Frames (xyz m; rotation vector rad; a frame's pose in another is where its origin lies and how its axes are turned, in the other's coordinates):
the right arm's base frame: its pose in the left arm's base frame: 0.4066 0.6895 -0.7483 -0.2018 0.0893 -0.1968
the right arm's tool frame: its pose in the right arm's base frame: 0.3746 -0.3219 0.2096 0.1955 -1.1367 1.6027
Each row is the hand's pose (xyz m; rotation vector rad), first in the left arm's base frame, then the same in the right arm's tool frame.
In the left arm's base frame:
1: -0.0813 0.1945 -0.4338 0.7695 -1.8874 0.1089
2: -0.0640 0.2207 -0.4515 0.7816 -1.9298 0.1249
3: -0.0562 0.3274 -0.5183 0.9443 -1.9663 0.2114
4: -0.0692 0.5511 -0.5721 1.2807 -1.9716 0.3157
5: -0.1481 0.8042 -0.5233 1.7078 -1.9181 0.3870
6: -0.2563 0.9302 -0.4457 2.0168 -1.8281 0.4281
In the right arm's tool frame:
1: 0.0550 0.6441 0.5258 -0.6786 -1.1531 -0.9767
2: 0.0648 0.6416 0.4912 -0.6867 -1.1910 -0.9425
3: 0.1188 0.6822 0.3846 -0.5695 -1.3213 -0.8792
4: 0.2813 0.7488 0.2355 -0.3288 -1.5510 -0.8186
5: 0.5329 0.8238 0.1742 -0.0245 -1.8171 -0.7722
6: 0.6977 0.8931 0.2144 0.2145 -1.9854 -0.7389

